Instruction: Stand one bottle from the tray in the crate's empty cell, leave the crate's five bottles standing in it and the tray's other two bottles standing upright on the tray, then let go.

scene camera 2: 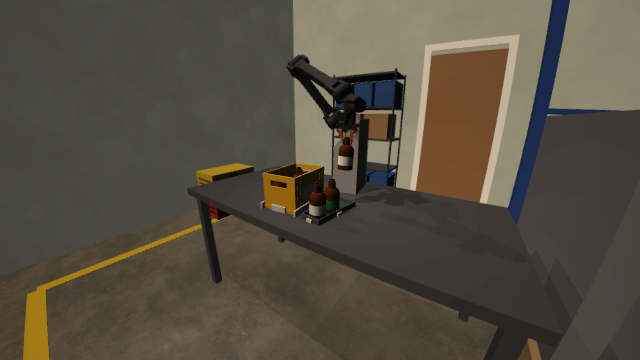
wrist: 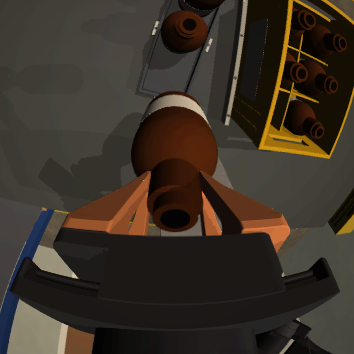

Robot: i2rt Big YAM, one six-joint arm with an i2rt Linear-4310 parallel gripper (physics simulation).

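Places are measured from the arm's base along level axes (x left, y ahead, z down), in millimetres.
Where they show: gripper, fingertip midpoint: (scene camera 2: pixel 346 144) (wrist: pixel 174 178); arm's base at its link origin: (scene camera 2: pixel 349 136).
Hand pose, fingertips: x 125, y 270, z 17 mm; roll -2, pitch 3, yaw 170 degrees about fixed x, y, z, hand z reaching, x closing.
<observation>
Each offset is from my fingertips to the centre of the thing. "pt": to the spot under its first point. Level surfaces: height alone.
My gripper (scene camera 2: pixel 347 139) (wrist: pixel 174 178) is shut on the neck of a brown bottle {dx -2, dy +1, dz +41 mm} (scene camera 2: pixel 345 156) (wrist: pixel 175 142) with a white label. The bottle hangs upright, clear above the table beyond the tray's far end. On the tray {pt dx +21, dy +18, dz +304 mm} (scene camera 2: pixel 346 205) (wrist: pixel 164 76) stand a white-label bottle {dx -19, dy +214, dz +222 mm} (scene camera 2: pixel 317 201) and a green-label bottle {dx -2, dy +127, dz +222 mm} (scene camera 2: pixel 332 196) (wrist: pixel 184 32), both upright. The yellow crate {dx -221, dy +126, dz +217 mm} (scene camera 2: pixel 279 196) (wrist: pixel 320 151) stands beside the tray. Several brown bottles {dx -262, dy +131, dz +219 mm} (wrist: pixel 325 82) stand in its cells. The empty cell appears to be at the arm-side end, toward the tray, partly hidden by the crate wall.
The crate and tray stand on the dark table {dz +304 mm} (scene camera 2: pixel 415 235). Light strips {pt dx -122, dy +95, dz +275 mm} (wrist: pixel 235 65) run along the crate's base. A grey column (scene camera 2: pixel 362 155) stands behind the held bottle. A shelf unit (scene camera 2: pixel 401 100) stands by the wall, and a yellow-topped cabinet (scene camera 2: pixel 225 170) stands beyond the table's left end.
</observation>
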